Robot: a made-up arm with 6 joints. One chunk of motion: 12 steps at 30 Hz.
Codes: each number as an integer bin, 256 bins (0 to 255) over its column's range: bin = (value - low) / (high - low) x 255, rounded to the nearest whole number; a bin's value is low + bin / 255 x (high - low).
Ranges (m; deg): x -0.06..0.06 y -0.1..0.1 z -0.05..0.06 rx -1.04..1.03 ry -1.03..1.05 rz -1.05..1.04
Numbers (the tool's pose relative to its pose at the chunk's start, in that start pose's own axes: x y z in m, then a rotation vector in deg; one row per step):
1: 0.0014 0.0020 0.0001 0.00 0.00 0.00
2: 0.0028 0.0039 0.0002 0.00 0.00 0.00
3: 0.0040 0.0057 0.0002 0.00 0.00 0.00
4: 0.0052 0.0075 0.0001 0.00 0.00 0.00
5: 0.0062 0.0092 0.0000 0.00 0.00 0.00
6: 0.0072 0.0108 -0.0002 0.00 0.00 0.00
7: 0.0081 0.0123 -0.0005 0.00 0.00 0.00
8: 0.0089 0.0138 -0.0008 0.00 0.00 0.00
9: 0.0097 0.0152 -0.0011 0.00 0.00 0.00
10: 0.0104 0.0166 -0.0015 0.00 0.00 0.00
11: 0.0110 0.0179 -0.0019 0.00 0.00 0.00
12: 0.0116 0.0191 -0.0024 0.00 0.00 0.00
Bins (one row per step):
1: 130 130 116 128 126 128
2: 133 132 116 128 126 128
3: 136 135 116 128 126 128
4: 139 137 116 128 126 128
5: 141 139 116 128 126 128
6: 143 141 115 128 126 128
7: 145 143 115 128 126 128
8: 146 145 114 128 126 128
9: 148 147 113 128 126 128
10: 150 149 112 128 126 128
11: 151 150 112 128 126 128
12: 152 152 110 128 126 128

